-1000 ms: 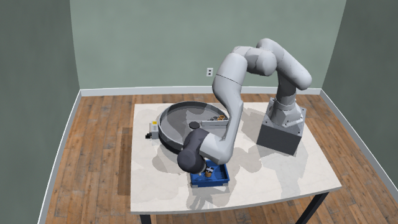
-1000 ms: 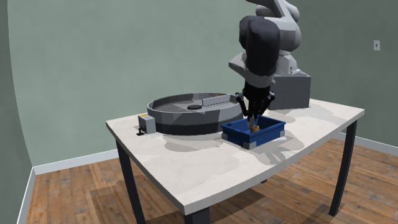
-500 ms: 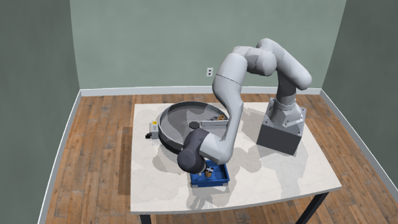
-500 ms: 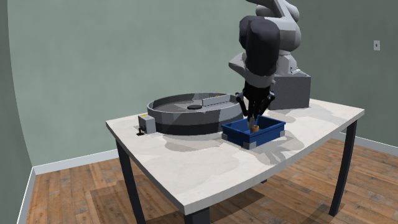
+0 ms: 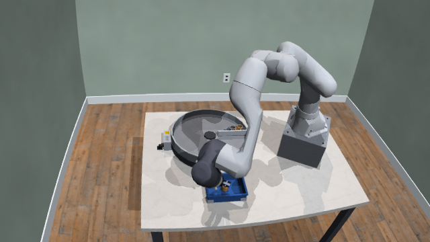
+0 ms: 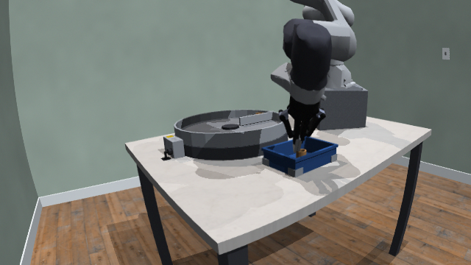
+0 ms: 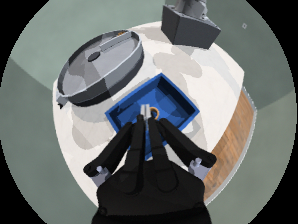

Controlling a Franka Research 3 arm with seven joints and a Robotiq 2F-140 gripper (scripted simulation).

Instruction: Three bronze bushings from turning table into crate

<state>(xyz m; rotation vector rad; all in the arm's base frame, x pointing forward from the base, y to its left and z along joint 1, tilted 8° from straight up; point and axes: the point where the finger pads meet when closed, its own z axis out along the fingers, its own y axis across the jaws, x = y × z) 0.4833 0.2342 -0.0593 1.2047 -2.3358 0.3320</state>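
Right now the blue crate is 4 cm below my hand and 2 cm behind it.
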